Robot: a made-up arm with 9 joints. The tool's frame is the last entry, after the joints. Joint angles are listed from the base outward.
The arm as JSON. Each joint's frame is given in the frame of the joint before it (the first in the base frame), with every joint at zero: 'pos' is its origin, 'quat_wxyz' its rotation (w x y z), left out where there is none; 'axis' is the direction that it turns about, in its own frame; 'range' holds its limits. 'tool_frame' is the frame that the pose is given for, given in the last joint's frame.
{
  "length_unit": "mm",
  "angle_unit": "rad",
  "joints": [
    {
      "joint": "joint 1",
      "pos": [
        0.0,
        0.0,
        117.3
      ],
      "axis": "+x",
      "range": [
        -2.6,
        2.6
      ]
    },
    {
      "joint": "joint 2",
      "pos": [
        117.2,
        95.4,
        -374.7
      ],
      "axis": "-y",
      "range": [
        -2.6,
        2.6
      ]
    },
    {
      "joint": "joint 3",
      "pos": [
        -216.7,
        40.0,
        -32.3
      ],
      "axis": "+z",
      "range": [
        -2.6,
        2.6
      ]
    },
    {
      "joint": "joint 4",
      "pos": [
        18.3,
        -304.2,
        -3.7
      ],
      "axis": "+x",
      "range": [
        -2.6,
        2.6
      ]
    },
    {
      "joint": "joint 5",
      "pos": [
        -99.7,
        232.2,
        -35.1
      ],
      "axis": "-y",
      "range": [
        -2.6,
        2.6
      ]
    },
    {
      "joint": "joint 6",
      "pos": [
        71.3,
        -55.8,
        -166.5
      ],
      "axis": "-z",
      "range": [
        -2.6,
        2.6
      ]
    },
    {
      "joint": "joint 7",
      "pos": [
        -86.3,
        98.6,
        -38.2
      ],
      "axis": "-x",
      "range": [
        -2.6,
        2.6
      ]
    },
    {
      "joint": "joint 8",
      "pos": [
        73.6,
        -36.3,
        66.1
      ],
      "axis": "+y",
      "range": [
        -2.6,
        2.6
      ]
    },
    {
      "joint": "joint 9",
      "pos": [
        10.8,
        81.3,
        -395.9
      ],
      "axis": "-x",
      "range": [
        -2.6,
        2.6
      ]
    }
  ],
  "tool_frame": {
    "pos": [
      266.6,
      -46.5,
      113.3
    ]
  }
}
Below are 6 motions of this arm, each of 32 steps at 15 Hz.
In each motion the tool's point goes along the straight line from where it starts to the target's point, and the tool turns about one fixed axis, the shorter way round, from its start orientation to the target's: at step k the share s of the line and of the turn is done. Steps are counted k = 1, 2, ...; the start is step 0. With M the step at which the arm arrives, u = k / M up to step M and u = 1 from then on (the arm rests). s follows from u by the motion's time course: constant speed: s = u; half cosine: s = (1 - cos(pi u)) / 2; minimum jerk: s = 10 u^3 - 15 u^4 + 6 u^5.
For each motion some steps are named. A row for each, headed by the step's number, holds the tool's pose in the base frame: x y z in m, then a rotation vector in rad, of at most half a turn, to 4 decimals.
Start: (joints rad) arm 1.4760 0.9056 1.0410 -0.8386 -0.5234 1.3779 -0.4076 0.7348 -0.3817
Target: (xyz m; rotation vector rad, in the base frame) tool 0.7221 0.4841 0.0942 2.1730 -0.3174 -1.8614
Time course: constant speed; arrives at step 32
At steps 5, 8, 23, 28, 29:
5: 0.7658 0.5222 -0.1710 1.7903 -0.4860 -1.1656
8: 0.7610 0.5180 -0.1416 1.8373 -0.4721 -1.2401
23: 0.7367 0.4968 0.0058 2.0565 -0.3851 -1.6227
28: 0.7286 0.4897 0.0549 2.1228 -0.3491 -1.7544
29: 0.7270 0.4883 0.0647 2.1356 -0.3414 -1.7810

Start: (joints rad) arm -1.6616 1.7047 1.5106 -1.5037 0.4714 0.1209 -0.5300 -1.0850 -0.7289
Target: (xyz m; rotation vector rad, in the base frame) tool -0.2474 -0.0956 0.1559 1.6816 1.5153 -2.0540
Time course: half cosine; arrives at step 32
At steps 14, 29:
14: 0.0412 -0.2707 -0.1581 1.0645 -0.0271 -2.1853
29: -0.2370 -0.1019 0.1446 1.6653 1.4560 -2.0741

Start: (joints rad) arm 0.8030 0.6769 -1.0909 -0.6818 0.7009 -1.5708 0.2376 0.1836 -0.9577
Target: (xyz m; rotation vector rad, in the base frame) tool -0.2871 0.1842 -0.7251 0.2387 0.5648 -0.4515
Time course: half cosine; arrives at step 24
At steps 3, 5, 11, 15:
3: 0.2292 0.4819 -0.7604 0.4900 0.0236 0.2031
5: 0.1941 0.4617 -0.7580 0.4747 0.0611 0.1587
11: 0.0163 0.3591 -0.7458 0.3930 0.2498 -0.0668
15: -0.1214 0.2797 -0.7364 0.3253 0.3939 -0.2414

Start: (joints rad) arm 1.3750 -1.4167 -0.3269 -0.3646 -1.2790 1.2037 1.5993 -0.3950 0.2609
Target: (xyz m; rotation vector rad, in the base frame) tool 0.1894 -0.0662 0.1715 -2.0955 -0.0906 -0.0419
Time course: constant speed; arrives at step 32
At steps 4, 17, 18, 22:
4: -0.1910 -0.2301 -0.1037 -1.9680 0.4717 2.2624
17: -0.0144 -0.1540 0.0241 -2.2512 0.1958 1.1671
18: -0.0008 -0.1481 0.0339 -2.2554 0.1754 1.0834
22: 0.0535 -0.1247 0.0732 -2.2497 0.0955 0.7521

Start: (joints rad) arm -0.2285 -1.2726 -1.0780 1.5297 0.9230 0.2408 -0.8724 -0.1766 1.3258
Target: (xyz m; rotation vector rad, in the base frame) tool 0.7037 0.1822 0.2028 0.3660 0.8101 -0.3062
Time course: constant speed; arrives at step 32
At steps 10, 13, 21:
10: 0.4757 -0.1986 0.3369 -0.2384 0.0057 -1.5659
13: 0.5068 -0.1467 0.3186 -0.1491 0.1333 -1.4084
21: 0.5897 -0.0082 0.2699 0.0784 0.4454 -0.9649

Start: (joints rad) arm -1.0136 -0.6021 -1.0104 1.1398 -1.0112 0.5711 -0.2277 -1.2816 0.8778
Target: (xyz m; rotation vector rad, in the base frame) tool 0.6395 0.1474 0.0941 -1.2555 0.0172 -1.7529
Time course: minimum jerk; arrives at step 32
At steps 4, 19, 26, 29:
4: 0.0415 -0.3500 -0.1099 -1.2717 -0.0516 -1.7865
19: 0.4400 -0.0185 0.0260 -1.2610 -0.0056 -1.7642
26: 0.6099 0.1227 0.0840 -1.2563 0.0138 -1.7546
29: 0.6352 0.1438 0.0926 -1.2556 0.0167 -1.7531

